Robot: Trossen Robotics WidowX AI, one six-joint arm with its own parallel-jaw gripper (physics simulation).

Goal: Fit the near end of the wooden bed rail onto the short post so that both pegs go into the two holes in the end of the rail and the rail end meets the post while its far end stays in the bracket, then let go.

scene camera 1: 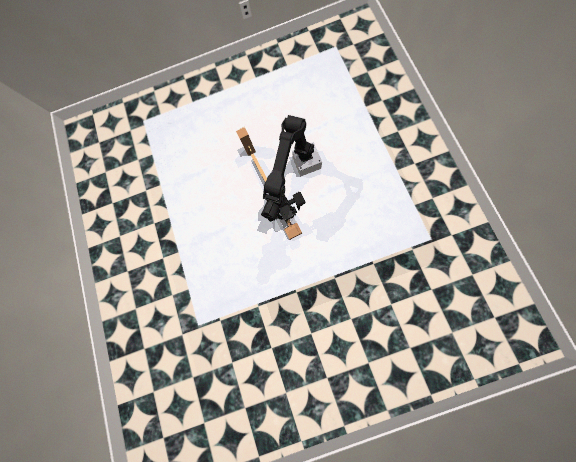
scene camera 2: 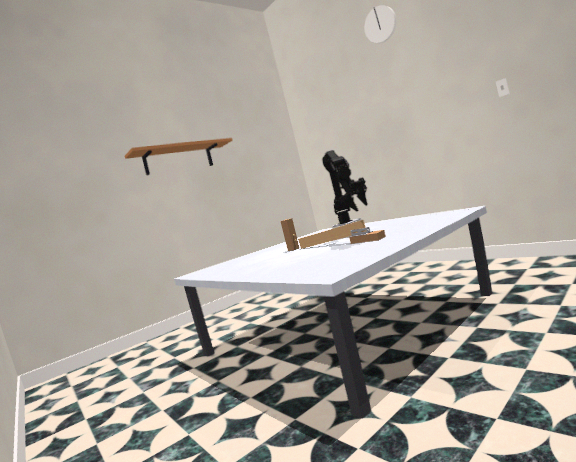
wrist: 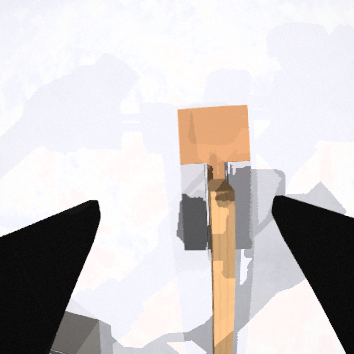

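The wooden rail lies lengthwise between the short post and the metal bracket on an orange-brown block. Its far end sits between the bracket's plates. Its near end is close to the post, with a small gap and tiny pegs in scene view 2; the holes are too small to see. My gripper is open and empty, above the rail near the bracket. In the wrist view the rail runs between the fingers, right of the middle. The fingertips are hard to make out in scene view 1.
The white table top bears everything. The arm's grey base stands to the right of the rail in scene view 1, and the arm reaches over the rail's middle part. Arm shadows fall across the table.
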